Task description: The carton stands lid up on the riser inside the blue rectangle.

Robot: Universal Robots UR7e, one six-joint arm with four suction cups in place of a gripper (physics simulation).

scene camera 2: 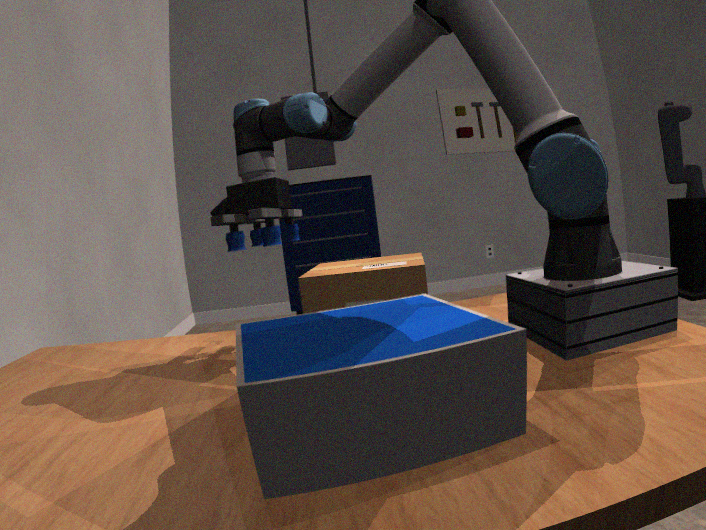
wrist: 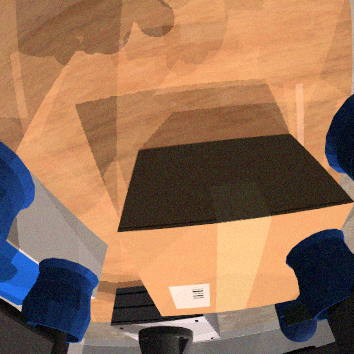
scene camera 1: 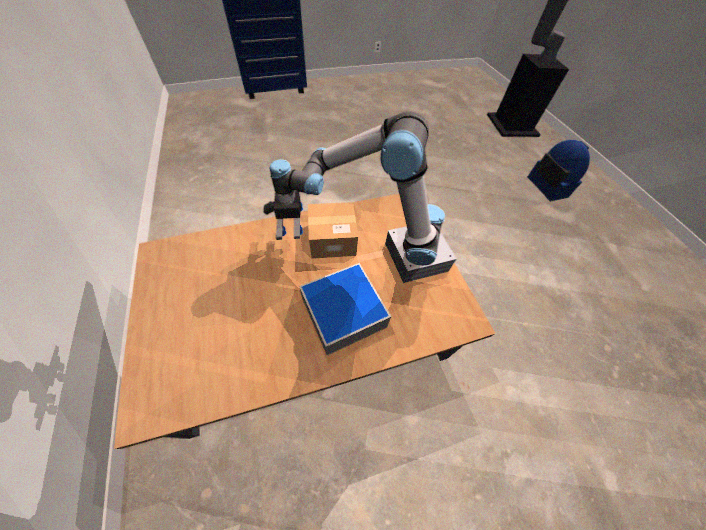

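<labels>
A brown cardboard carton [scene camera 2: 333,285] sits 0.86 m from the lens, and my suction head [scene camera 2: 267,236] is 0.85 m from the lens.
</labels>
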